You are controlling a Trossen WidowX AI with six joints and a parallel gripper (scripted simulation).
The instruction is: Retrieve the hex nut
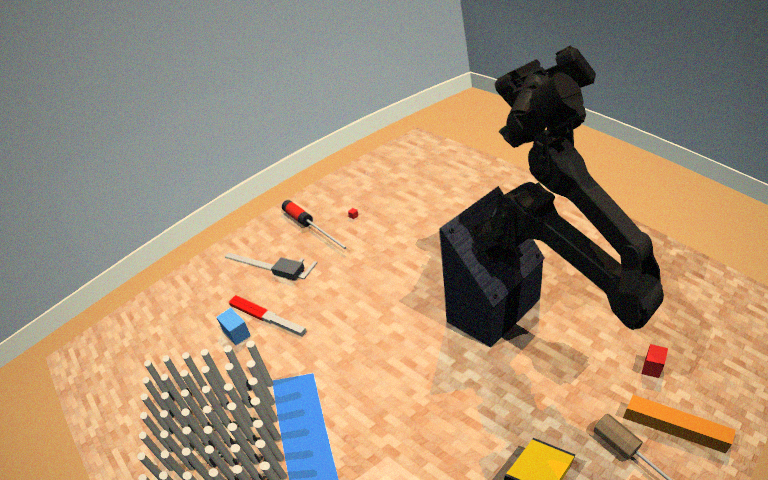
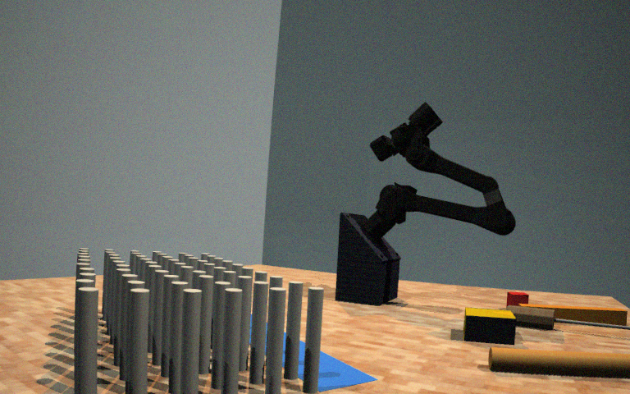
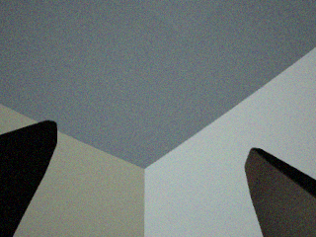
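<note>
My gripper tip is now 260 mm short of the hook tool, 500 mm to the right of it and 450 mm above it. The rest, counted from my gripper tip: small red cube 200 mm ahead, 450 mm to the right, 450 mm below; orange bar 160 mm ahead, 470 mm to the left, 450 mm below; yellow block 390 mm ahead, 330 mm to the left, 440 mm below.
</note>
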